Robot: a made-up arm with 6 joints. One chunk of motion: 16 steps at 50 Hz.
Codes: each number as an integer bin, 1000 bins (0 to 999) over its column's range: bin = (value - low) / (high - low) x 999, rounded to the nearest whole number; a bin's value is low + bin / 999 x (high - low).
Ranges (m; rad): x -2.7..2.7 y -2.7..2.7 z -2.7..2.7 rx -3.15..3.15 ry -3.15..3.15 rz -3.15..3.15
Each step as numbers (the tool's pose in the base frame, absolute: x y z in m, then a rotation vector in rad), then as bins.
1 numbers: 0.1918 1.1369 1.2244 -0.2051 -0.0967 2.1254
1 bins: 535 710 726 467 484 837
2 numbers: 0.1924 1.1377 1.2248 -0.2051 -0.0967 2.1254
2 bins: 535 710 726 467 484 837
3 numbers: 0.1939 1.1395 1.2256 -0.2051 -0.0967 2.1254
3 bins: 535 710 726 467 484 837
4 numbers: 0.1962 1.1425 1.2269 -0.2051 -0.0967 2.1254
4 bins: 536 711 726 467 484 837
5 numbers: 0.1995 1.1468 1.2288 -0.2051 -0.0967 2.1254
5 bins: 536 712 727 467 484 837
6 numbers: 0.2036 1.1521 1.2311 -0.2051 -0.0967 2.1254
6 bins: 537 713 727 467 484 837
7 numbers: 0.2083 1.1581 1.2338 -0.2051 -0.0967 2.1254
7 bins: 538 714 728 467 484 837
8 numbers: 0.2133 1.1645 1.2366 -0.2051 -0.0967 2.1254
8 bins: 539 715 728 467 484 837
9 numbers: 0.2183 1.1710 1.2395 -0.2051 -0.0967 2.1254
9 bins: 540 716 729 467 484 837
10 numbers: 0.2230 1.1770 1.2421 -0.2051 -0.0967 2.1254
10 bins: 541 717 729 467 484 837
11 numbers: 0.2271 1.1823 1.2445 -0.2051 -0.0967 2.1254
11 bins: 542 718 730 467 484 837
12 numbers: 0.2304 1.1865 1.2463 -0.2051 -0.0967 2.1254
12 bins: 542 719 730 467 484 837
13 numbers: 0.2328 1.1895 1.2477 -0.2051 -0.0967 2.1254
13 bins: 543 720 730 467 484 837
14 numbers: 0.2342 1.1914 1.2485 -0.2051 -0.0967 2.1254
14 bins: 543 720 730 467 484 837
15 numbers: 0.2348 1.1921 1.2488 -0.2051 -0.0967 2.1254
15 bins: 543 720 731 467 484 837
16 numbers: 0.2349 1.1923 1.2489 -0.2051 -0.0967 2.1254
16 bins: 543 720 731 467 484 837
